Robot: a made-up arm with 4 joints.
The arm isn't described. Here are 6 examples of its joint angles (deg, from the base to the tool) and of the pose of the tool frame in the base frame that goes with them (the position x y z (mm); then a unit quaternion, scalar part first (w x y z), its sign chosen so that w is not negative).
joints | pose
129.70 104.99 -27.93 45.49 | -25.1 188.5 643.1 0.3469 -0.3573 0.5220 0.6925
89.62 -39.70 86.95 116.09 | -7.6 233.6 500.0 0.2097 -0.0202 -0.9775 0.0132
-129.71 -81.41 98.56 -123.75 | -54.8 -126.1 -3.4 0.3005 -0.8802 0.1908 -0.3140
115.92 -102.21 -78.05 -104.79 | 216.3 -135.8 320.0 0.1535 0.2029 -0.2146 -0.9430
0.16 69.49 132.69 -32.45 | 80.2 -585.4 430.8 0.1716 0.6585 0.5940 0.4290
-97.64 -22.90 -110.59 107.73 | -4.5 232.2 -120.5 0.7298 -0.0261 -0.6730 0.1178
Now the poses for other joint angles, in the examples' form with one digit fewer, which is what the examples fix.
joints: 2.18 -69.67 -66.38 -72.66
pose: 35 -43 9 0.367 -0.086 0.646 -0.664
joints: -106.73 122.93 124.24 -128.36
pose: 390 -19 -289 0.210 0.594 0.127 -0.766
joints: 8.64 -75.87 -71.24 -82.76
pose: 66 -55 16 0.243 -0.033 0.639 -0.729
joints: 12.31 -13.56 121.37 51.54
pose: -23 -303 500 0.472 0.708 -0.348 -0.393
